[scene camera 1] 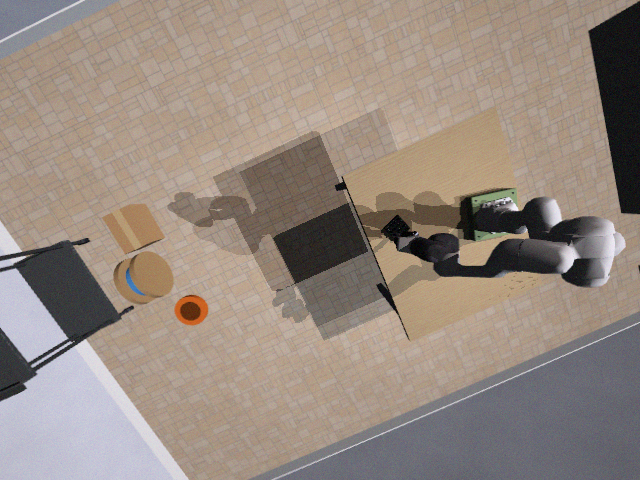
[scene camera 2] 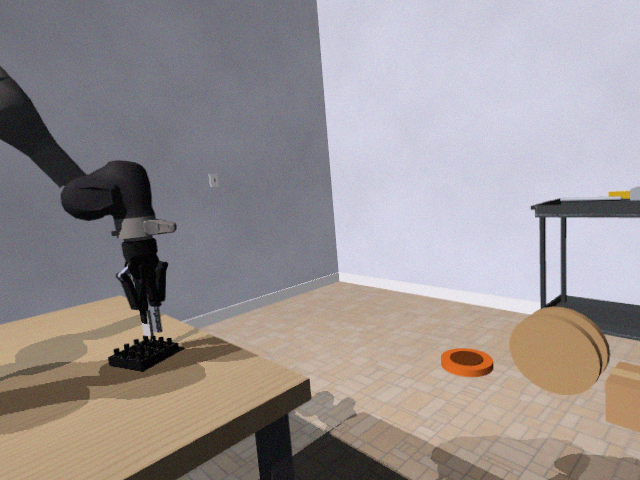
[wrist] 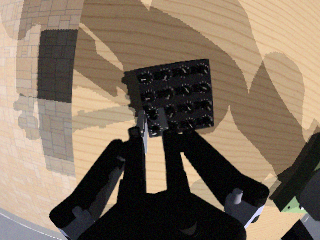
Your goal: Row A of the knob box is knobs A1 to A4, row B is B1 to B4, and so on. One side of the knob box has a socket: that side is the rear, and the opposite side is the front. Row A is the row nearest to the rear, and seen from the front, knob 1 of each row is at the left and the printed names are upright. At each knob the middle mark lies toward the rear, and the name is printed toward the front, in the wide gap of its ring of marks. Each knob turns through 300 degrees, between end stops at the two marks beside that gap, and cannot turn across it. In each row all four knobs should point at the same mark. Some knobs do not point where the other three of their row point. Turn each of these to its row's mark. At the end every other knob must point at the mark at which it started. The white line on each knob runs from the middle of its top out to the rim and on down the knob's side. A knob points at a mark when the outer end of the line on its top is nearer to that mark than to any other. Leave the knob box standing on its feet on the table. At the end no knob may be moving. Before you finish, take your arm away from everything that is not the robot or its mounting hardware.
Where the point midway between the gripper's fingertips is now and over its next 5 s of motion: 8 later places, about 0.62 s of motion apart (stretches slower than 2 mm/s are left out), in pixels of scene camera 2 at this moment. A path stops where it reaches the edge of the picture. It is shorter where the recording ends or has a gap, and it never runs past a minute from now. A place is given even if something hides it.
The gripper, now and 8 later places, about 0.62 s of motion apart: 153,333; 152,336; 152,339; 153,328; 151,325; 150,325; 149,326; 149,326; 148,325
